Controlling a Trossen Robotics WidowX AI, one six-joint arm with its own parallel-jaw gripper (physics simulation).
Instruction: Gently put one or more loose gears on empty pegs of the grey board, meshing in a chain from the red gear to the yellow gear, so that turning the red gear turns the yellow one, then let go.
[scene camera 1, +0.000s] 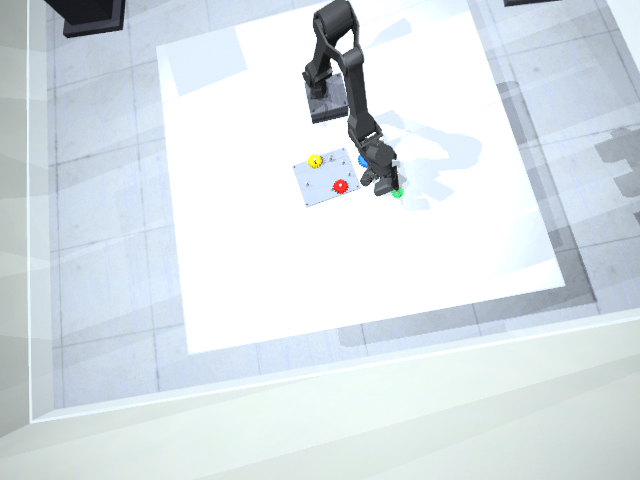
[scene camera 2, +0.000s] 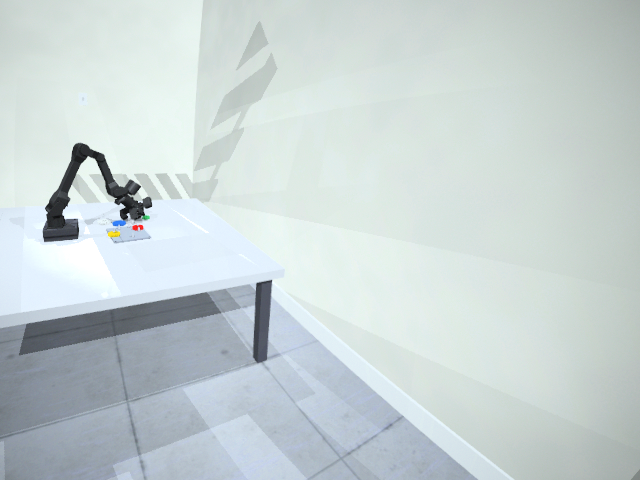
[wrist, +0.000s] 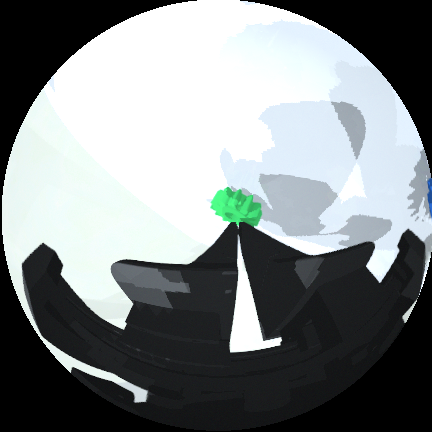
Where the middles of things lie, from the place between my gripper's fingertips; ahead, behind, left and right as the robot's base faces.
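There is the green gear (wrist: 231, 205), and my gripper is 10 mm short of it and 20 mm above it. Going by their middles, the gear is the nearest to my gripper of the things named here. The grey board (scene camera 1: 320, 179) is 80 mm behind my gripper, 250 mm to the right of it and 20 mm below it.
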